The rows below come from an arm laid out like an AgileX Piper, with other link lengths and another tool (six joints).
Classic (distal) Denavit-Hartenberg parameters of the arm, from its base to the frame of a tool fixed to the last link. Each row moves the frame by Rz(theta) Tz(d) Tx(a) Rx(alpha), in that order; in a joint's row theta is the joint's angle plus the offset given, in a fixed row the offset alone. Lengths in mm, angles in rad.
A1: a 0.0; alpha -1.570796; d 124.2; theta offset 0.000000
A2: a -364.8; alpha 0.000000; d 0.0; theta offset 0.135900
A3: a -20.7; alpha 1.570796; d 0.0; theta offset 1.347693
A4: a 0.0; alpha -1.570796; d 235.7; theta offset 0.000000
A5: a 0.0; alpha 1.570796; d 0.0; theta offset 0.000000
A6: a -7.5; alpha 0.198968; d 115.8; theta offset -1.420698
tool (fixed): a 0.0; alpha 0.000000; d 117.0; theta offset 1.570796
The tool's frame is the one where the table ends.
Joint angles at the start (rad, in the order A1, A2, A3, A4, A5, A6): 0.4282, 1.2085, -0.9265, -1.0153, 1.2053, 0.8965
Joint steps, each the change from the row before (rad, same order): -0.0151, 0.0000, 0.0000, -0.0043, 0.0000, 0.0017; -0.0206, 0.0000, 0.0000, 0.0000, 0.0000, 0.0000; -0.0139, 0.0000, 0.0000, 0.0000, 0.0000, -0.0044; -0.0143, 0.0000, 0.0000, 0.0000, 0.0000, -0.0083; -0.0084, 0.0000, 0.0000, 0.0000, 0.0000, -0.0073; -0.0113, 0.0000, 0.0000, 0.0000, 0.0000, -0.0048; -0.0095, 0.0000, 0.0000, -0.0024, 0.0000, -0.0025; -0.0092, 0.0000, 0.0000, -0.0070, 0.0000, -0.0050
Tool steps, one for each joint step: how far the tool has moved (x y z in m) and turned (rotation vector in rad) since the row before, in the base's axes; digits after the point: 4 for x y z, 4 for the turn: -0.0008, -0.0047, 0.0008, -0.0029, -0.0028, -0.0152; -0.0017, -0.0059, 0.0000, 0.0000, 0.0000, -0.0206; -0.0012, -0.0039, -0.0001, -0.0024, 0.0028, -0.0115; -0.0012, -0.0039, -0.0001, -0.0044, 0.0054, -0.0097; -0.0007, -0.0022, -0.0001, -0.0038, 0.0048, -0.0044; -0.0010, -0.0031, -0.0001, -0.0025, 0.0032, -0.0087; -0.0008, -0.0028, 0.0004, -0.0035, 0.0009, -0.0077; -0.0004, -0.0030, 0.0012, -0.0090, 0.0011, -0.0051
